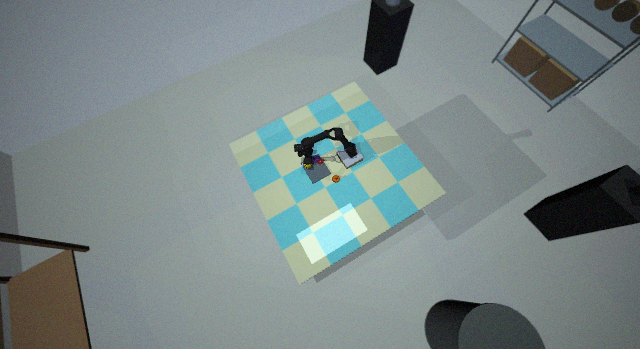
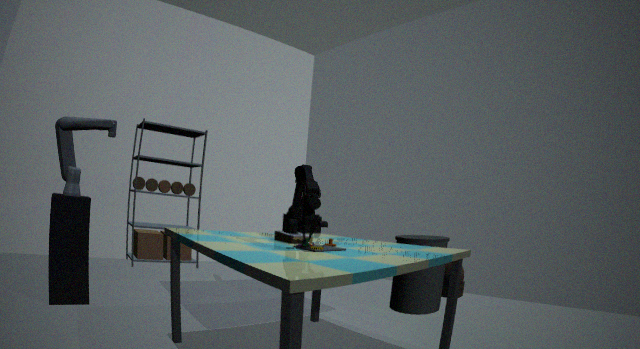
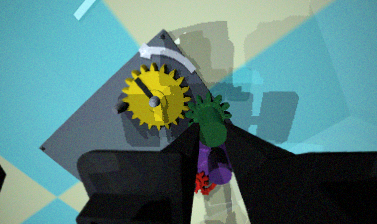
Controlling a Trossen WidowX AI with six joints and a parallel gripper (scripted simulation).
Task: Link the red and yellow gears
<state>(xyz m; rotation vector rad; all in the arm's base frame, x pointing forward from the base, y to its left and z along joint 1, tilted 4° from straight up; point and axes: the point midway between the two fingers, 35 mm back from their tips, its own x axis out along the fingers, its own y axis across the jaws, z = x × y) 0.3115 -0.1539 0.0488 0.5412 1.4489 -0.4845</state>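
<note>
Now: the green gear 10 mm below my gripper tip. Round my gripper tip: purple gear 40 mm behind, 20 mm to the left, 20 mm below; red gear 60 mm behind, 70 mm to the left, 30 mm below; white arrow 60 mm ahead, 40 mm below.
</note>
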